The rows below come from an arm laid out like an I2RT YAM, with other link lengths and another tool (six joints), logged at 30 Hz.
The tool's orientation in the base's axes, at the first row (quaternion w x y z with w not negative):
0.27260, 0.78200, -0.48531, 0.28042
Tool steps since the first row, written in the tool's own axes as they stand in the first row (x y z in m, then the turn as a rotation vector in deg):
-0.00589, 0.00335, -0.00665, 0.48, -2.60, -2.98
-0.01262, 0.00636, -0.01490, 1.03, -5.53, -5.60
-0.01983, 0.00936, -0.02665, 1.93, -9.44, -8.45
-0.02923, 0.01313, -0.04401, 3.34, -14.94, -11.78
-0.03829, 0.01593, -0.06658, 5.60, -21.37, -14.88
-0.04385, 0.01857, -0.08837, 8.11, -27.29, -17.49
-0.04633, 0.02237, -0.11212, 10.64, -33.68, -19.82
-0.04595, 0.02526, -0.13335, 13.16, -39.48, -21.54
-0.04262, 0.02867, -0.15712, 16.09, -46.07, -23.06
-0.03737, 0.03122, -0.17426, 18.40, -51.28, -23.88
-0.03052, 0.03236, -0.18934, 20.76, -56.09, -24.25
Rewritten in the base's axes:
-0.00640, 0.00694, 0.00099, 2.03, 2.78, 2.01
-0.01308, 0.01564, 0.00245, 4.45, 5.39, 3.76
-0.02054, 0.02708, 0.00600, 7.86, 8.32, 5.77
-0.03049, 0.04347, 0.01202, 12.82, 11.89, 8.22
-0.04034, 0.06366, 0.02175, 18.98, 15.13, 10.97
-0.04861, 0.08125, 0.03337, 24.86, 17.68, 13.64
-0.05713, 0.09789, 0.04869, 31.22, 20.20, 16.05
-0.06331, 0.11139, 0.06414, 37.15, 22.08, 18.12
-0.06932, 0.12468, 0.08351, 43.98, 23.88, 20.22
-0.07268, 0.13250, 0.09949, 49.45, 25.03, 21.61
-0.07380, 0.13845, 0.11495, 54.65, 25.69, 22.78

